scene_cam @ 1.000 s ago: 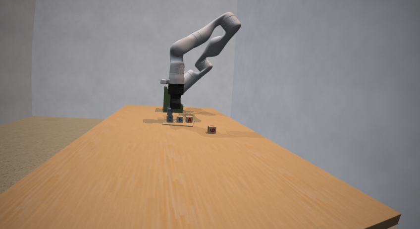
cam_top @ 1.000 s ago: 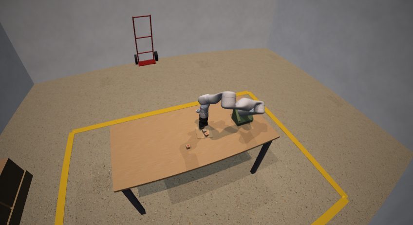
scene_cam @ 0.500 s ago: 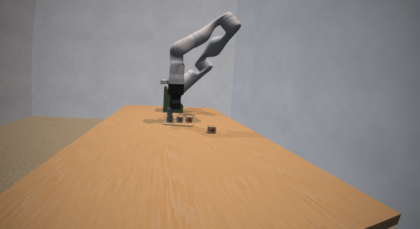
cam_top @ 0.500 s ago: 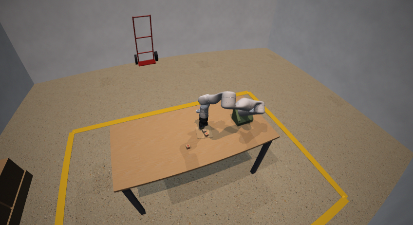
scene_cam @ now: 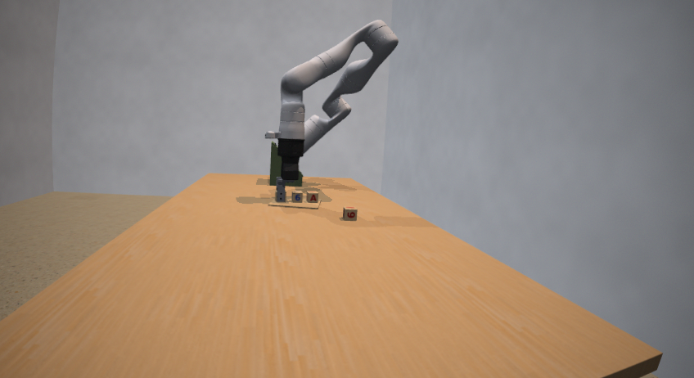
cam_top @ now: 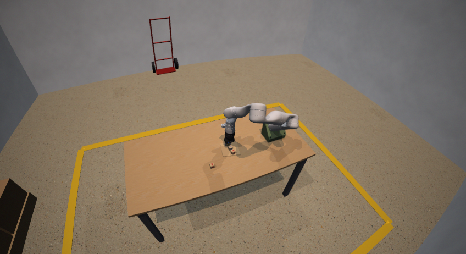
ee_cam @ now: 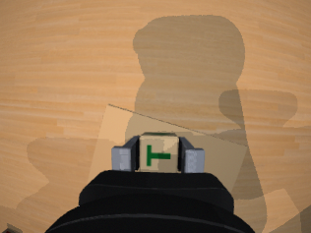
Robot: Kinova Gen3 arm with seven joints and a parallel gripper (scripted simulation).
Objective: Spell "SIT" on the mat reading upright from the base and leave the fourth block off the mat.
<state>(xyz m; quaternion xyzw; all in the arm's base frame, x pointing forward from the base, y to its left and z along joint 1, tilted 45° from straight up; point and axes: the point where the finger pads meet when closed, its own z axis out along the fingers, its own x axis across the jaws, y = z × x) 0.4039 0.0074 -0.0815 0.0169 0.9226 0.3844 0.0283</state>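
The green-marked block is right at my hand. From my hand the other things lie so: blue-marked block 50 mm to the left, 10 mm below; tan mat 50 mm to the left, 20 mm below; E block 200 mm ahead, 150 mm to the left, 10 mm below.
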